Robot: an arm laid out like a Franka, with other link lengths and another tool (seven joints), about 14 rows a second.
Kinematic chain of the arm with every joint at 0, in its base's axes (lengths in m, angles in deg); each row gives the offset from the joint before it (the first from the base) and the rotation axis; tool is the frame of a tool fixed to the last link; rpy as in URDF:
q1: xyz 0 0 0.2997 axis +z
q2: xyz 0 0 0 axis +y
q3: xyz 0 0 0.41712 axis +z
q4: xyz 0.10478 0 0 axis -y
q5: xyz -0.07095 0 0.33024 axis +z
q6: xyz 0 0 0 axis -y
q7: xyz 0.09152 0 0 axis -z
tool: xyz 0.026 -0.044 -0.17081 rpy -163 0 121.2
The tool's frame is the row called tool.
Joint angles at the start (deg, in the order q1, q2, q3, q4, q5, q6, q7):
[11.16, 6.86, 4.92, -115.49, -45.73, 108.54, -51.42]
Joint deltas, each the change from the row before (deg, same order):
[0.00, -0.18, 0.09, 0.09, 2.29, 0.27, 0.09]
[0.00, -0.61, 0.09, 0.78, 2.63, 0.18, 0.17]
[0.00, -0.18, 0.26, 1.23, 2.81, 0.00, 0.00]
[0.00, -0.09, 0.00, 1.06, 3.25, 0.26, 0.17]
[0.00, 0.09, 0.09, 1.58, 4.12, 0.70, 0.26]
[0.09, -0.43, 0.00, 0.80, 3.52, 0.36, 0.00]
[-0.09, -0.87, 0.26, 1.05, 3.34, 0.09, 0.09]
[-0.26, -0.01, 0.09, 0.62, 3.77, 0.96, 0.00]
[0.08, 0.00, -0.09, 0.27, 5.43, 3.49, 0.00]
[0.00, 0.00, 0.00, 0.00, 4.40, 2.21, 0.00]
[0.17, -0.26, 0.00, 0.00, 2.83, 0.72, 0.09]
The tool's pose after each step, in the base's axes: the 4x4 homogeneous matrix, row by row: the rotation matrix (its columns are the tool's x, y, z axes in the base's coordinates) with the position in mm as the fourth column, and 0 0 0 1 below. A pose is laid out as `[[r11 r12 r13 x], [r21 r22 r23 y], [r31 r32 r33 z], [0 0 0 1]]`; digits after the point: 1 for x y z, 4 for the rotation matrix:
[[-0.8926 -0.3958 0.2160 589.4], [-0.3912 0.4413 -0.8076 80.9], [0.2243 -0.8053 -0.5487 418.1], [0 0 0 1]]
[[-0.9048 -0.3723 0.2068 589.1], [-0.3800 0.4865 -0.7867 86.0], [0.1922 -0.7904 -0.5817 427.5], [0 0 0 1]]
[[-0.9144 -0.3531 0.1980 590.9], [-0.3702 0.5312 -0.7621 93.5], [0.1639 -0.7702 -0.6164 435.6], [0 0 0 1]]
[[-0.9258 -0.3304 0.1836 592.8], [-0.3532 0.5827 -0.7319 99.7], [0.1349 -0.7424 -0.6562 441.6], [0 0 0 1]]
[[-0.9381 -0.2993 0.1744 597.4], [-0.3338 0.6464 -0.6861 109.8], [0.0926 -0.7019 -0.7063 450.2], [0 0 0 1]]
[[-0.9463 -0.2774 0.1662 597.1], [-0.3171 0.6947 -0.6456 117.4], [0.0636 -0.6636 -0.7454 458.5], [0 0 0 1]]
[[-0.9539 -0.2494 0.1667 595.9], [-0.2988 0.7394 -0.6034 125.0], [0.0273 -0.6254 -0.7798 473.6], [0 0 0 1]]
[[-0.9608 -0.2274 0.1589 598.0], [-0.2774 0.7858 -0.5528 131.7], [0.0009 -0.5752 -0.8180 478.0], [0 0 0 1]]
[[-0.9652 -0.1929 0.1763 603.8], [-0.2544 0.8480 -0.4649 146.4], [-0.0598 -0.4936 -0.8676 485.3], [0 0 0 1]]
[[-0.9694 -0.1670 0.1797 606.6], [-0.2267 0.8896 -0.3965 155.9], [-0.0937 -0.4252 -0.9003 489.1], [0 0 0 1]]
[[-0.9726 -0.1515 0.1765 605.5], [-0.2065 0.9119 -0.3548 162.3], [-0.1072 -0.3815 -0.9181 493.0], [0 0 0 1]]

